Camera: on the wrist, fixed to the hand. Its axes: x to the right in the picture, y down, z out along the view.
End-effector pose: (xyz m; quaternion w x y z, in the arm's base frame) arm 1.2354 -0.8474 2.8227 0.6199 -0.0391 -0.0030 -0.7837
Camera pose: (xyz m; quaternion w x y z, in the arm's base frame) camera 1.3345 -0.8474 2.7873 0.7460 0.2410 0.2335 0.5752
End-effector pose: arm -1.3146 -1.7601 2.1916 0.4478 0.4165 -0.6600 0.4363
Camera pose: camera -1.3937 -1.7014 2.1544 0.2057 0.7641 0.2573 -0.5547
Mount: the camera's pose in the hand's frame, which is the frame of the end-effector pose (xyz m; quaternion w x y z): -0.0249 0.0979 -0.0296 0.0015 -0.0027 0.3134 0.9496
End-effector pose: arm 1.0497 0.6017 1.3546 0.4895 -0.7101 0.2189 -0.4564
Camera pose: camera 1.0253 0.5643 1.2593 0.3636 0.3485 0.8293 0.2422
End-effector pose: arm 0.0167 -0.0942 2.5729 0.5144 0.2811 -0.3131 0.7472
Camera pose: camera -0.0709 -0.1134 2.5178 0.6099 0.5325 0.1082 -0.5769
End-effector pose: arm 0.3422 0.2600 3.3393 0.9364 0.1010 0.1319 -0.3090
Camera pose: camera 0.3767 0.3590 3.3296 0.2538 0.2197 0.1986 0.9208
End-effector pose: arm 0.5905 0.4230 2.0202 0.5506 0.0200 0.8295 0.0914
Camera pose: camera 0.5665 0.5120 2.0710 0.3459 -0.7576 -0.1546 -0.5315
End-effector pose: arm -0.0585 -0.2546 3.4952 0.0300 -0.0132 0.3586 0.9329
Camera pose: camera -0.0400 -0.3481 3.5398 0.9983 -0.0481 -0.0200 -0.0267
